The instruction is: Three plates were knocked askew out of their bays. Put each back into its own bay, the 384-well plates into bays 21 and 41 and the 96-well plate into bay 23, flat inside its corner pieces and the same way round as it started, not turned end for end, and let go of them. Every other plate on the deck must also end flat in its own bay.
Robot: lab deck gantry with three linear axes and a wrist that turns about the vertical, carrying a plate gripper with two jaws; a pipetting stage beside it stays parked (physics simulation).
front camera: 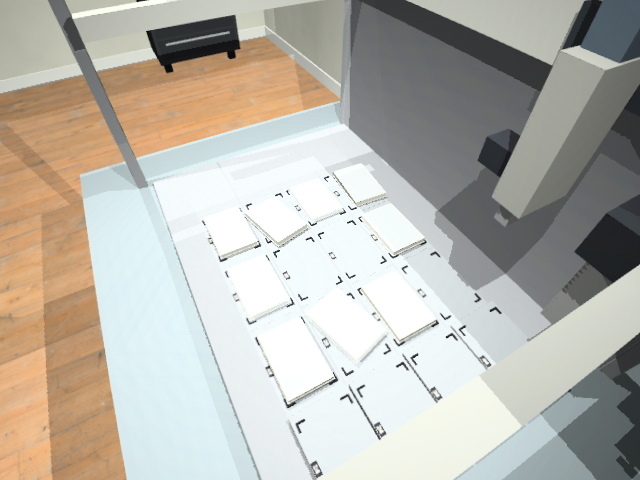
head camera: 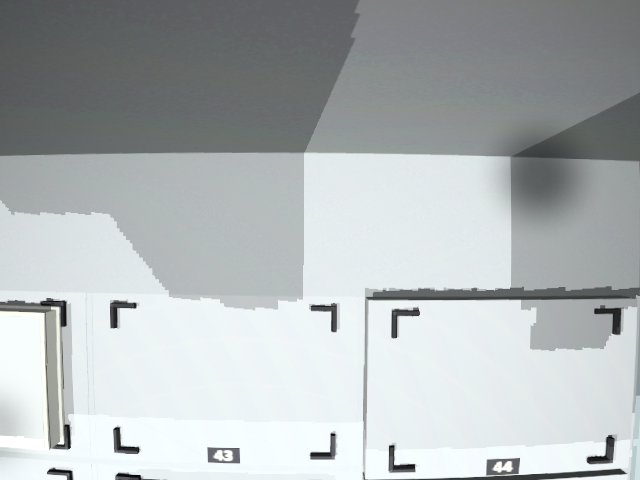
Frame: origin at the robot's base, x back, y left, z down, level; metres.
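Where they show: gripper, fingertip midpoint: [front camera: 576,305]; robot's base, link origin: [front camera: 203,221].
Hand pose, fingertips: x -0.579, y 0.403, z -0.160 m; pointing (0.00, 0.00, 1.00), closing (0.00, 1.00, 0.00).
Note:
Each offset is from my fingertips to the top centre of the thing. "*": to the spot under its first point.
In the front view the gripper [front camera: 502,217] hangs high near the back wall, with no plate under it; its jaw gap is too small to tell. The 384-well plate {dx +0.496, dy -0.258, dz +0.142 m} [front camera: 276,220] at bay 21 lies clearly turned across its corner pieces. The 96-well plate {dx +0.200, dy -0.252, dz +0.143 m} [front camera: 346,326] at bay 23 is also turned, its near corner sticking out of the bay. The other 384-well plate {dx +0.512, dy -0.024, dz +0.142 m} [front camera: 358,183] at bay 41, the far right corner, looks nearly in line with its bay; whether it lies flat inside all corners I cannot tell. Wells are not visible under the glare.
Other plates lie square in their bays: three in the left line {* dx +0.504, dy -0.362, dz +0.146 m} [front camera: 230,232] {* dx +0.341, dy -0.362, dz +0.145 m} [front camera: 258,287] {* dx +0.178, dy -0.363, dz +0.146 m} [front camera: 295,360], two in the third line {* dx +0.511, dy -0.147, dz +0.145 m} [front camera: 315,198] {* dx +0.180, dy -0.149, dz +0.146 m} [front camera: 398,305], and one beside the back wall [front camera: 392,227] [head camera: 20,377]. Bay labels 43 {* dx +0.187, dy -0.085, dz +0.159 m} [head camera: 223,455] and 44 {* dx +0.023, dy -0.085, dz +0.145 m} [head camera: 502,466] show in the head view.

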